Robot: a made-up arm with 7 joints.
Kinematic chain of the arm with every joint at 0, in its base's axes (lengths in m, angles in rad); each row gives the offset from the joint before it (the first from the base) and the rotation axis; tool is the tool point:
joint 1: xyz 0 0 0.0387 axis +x
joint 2: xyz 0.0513 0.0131 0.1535 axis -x
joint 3: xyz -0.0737 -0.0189 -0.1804 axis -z
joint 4: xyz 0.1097 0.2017 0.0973 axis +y
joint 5: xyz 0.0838 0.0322 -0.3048 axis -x
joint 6: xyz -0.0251 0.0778 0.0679 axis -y
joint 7: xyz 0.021 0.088 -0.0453 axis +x
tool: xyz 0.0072 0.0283 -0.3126
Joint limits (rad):
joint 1: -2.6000..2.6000
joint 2: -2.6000..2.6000
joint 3: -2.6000..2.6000
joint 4: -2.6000..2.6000
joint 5: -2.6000..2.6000
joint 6: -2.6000..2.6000
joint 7: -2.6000..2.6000
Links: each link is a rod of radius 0.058 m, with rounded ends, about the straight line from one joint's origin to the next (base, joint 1, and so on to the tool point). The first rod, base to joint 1, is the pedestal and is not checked.
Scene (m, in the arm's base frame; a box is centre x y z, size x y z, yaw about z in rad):
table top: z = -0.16
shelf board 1: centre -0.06 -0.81 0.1 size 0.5 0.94 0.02 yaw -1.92
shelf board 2: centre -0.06 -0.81 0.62 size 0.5 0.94 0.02 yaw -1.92
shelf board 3: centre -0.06 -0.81 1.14 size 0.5 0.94 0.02 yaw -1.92
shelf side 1: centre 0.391 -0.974 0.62 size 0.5 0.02 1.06 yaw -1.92
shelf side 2: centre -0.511 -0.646 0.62 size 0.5 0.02 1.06 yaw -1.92
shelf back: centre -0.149 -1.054 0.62 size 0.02 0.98 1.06 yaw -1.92
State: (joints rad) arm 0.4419 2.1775 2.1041 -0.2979 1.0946 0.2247 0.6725
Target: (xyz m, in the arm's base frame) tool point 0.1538 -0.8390 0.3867
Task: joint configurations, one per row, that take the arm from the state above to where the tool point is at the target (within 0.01 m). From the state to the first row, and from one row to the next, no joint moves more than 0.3 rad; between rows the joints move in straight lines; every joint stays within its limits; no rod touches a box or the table.
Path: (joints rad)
1: 0.2129 2.3183 2.0552 -0.3304 1.1359 0.1010 0.7610
2: -0.0162 2.4592 2.0064 -0.3628 1.1771 -0.0226 0.8494
3: -0.2452 2.6000 1.9575 -0.3953 1.2184 -0.1463 0.9379
4: -0.2035 2.4954 2.0294 -0.1152 1.1952 -0.2015 0.7480
5: -0.1618 2.3907 2.1013 0.1649 1.1720 -0.2567 0.5581
6: -0.1200 2.2861 2.1733 0.4450 1.1488 -0.3119 0.3682
7: -0.0783 2.1814 2.2452 0.7251 1.1257 -0.3671 0.1783
8: 0.1520 2.1102 2.1151 0.4720 1.0901 -0.1915 0.3608
9: 0.3823 2.0389 1.9849 0.2189 1.0546 -0.0158 0.5433

